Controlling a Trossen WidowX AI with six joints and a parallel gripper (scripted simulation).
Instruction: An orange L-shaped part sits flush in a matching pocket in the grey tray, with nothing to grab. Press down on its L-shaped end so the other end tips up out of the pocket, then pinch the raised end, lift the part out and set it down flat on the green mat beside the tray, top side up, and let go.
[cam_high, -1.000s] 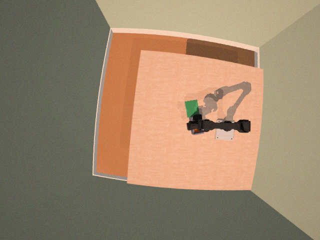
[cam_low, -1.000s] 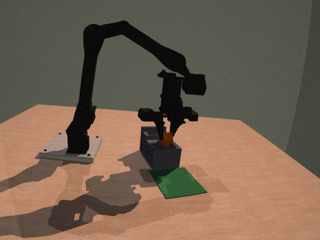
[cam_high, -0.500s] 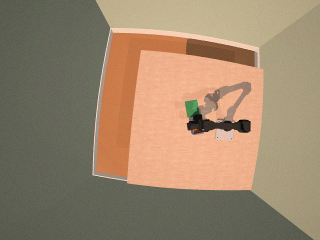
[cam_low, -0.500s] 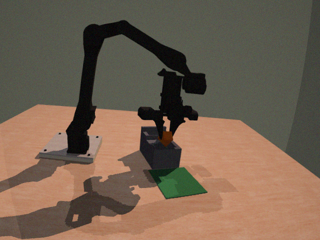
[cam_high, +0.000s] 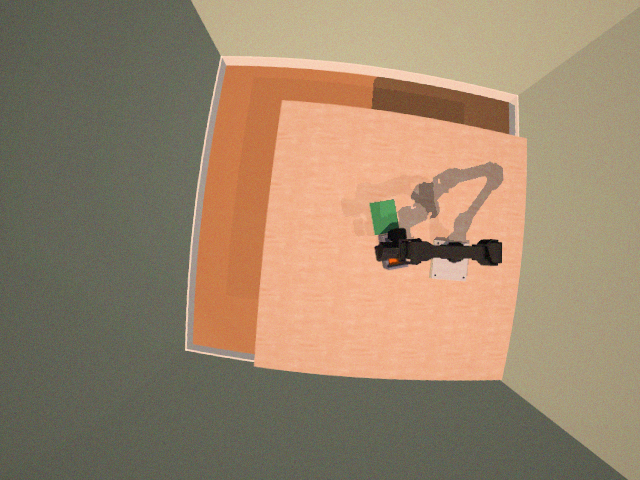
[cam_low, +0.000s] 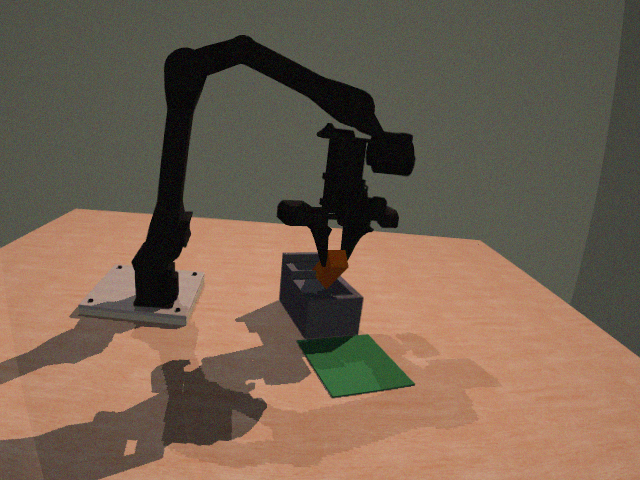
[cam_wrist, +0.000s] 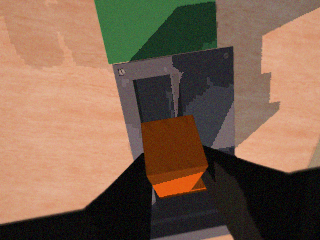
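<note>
Now: gripper tip 14 cm to the left of the green mat, 11 cm above it and 1 cm short of it. Also, from my gripper tip: orange L-shaped part (3 cm to the left, 3 cm below, 2 cm behind).
</note>
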